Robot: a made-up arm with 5 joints.
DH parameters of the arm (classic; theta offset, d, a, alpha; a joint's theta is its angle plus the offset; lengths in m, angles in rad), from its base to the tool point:
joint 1: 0 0.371 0 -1.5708
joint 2: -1.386 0 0.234 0
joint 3: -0.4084 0 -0.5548 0
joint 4: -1.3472 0 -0.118 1.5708
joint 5: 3.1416 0.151 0 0
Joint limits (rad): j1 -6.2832..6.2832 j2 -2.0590..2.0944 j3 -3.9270..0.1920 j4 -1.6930..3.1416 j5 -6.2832..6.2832
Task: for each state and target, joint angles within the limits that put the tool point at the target. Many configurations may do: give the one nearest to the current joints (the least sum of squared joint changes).
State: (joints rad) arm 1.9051 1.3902 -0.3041 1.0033 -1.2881
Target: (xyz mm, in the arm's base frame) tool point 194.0 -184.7 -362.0
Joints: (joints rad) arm 2.3807 2.0415 -1.2069 0.6110 -1.2881
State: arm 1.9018 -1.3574 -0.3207 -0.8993 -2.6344
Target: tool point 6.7 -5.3 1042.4
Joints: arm 2.4726 -1.4934 -0.8027 -0.7667 -2.6344
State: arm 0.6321 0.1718 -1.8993 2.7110 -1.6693
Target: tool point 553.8 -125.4 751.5
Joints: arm -0.2227 0.1507 -2.1648 2.3872 -1.6693
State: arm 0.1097 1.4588 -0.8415 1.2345 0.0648
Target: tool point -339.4 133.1 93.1
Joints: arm -0.3737 1.5092 -0.3919 1.6565 0.0648
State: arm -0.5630 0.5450 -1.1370 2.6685 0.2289
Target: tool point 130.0 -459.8 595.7
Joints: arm -1.2953 -0.0231 -1.6220 2.7985 0.2289
